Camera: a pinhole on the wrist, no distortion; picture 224 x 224 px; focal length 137.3 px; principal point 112.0 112.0 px. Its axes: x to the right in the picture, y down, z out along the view. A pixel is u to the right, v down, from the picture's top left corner.
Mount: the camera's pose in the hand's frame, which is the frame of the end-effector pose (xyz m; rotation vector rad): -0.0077 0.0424 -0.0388 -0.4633 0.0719 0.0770
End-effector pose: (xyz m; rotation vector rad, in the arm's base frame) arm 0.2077 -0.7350 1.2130 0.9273 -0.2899 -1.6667
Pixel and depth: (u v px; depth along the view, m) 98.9 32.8 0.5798
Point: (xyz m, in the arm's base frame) -0.2345 -0.9067 1.6299
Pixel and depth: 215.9 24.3 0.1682
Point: 0.1196 -0.9095 1.2709
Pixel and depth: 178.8 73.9 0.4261
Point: 0.0348 -1.0928 1.4506
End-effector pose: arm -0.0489 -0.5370 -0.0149 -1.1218 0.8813 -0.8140
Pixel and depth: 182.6 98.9 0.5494
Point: 0.5127 -0.5692 -0.2313
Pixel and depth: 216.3 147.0 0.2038
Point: 0.1311 -0.5849 -0.2035
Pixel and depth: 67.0 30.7 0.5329
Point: 0.4277 -0.1937 0.1297
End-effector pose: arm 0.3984 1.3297 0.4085 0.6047 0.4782 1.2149
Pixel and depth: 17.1 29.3 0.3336
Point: 0.5758 1.0728 0.6887
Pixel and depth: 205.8 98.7 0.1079
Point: 0.3931 1.4087 0.5054
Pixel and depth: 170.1 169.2 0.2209
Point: 0.3294 1.4476 0.6399
